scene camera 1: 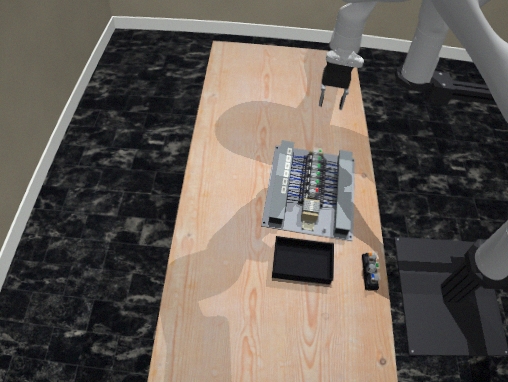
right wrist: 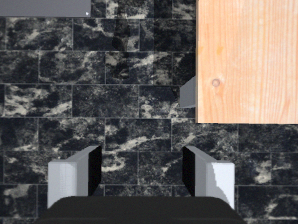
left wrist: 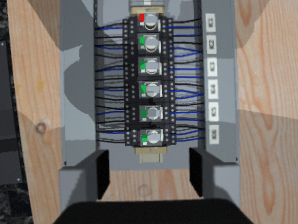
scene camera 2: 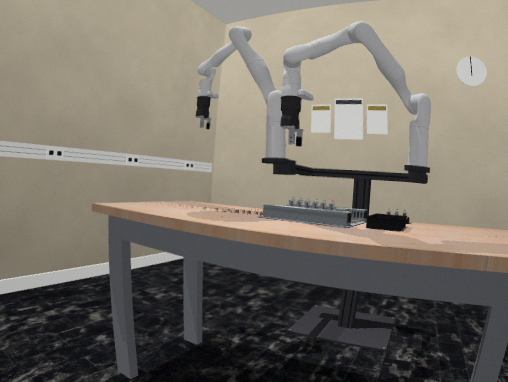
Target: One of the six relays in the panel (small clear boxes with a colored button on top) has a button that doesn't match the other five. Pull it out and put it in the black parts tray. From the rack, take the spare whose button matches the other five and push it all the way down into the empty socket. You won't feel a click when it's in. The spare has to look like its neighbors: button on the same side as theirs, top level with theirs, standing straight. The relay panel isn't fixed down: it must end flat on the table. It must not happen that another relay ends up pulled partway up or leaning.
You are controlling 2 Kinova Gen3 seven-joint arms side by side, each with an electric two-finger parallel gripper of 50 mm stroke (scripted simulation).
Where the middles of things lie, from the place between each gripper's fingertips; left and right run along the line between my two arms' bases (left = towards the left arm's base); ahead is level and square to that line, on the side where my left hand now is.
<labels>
The relay panel [scene camera 1: 290,203] lies 30 mm ahead of my left hand [scene camera 1: 330,105], 100 mm to the left of it and 250 mm below it. The rest, counted from my left hand: black parts tray [scene camera 1: 311,261] (90 mm ahead, 350 mm to the left, 260 mm below).
I see the relay panel 730 mm to the left of my right hand, 400 mm ahead of it and 390 mm below it. Also, from my right hand: black parts tray: 980 mm to the left, 460 mm ahead, 390 mm below.
</labels>
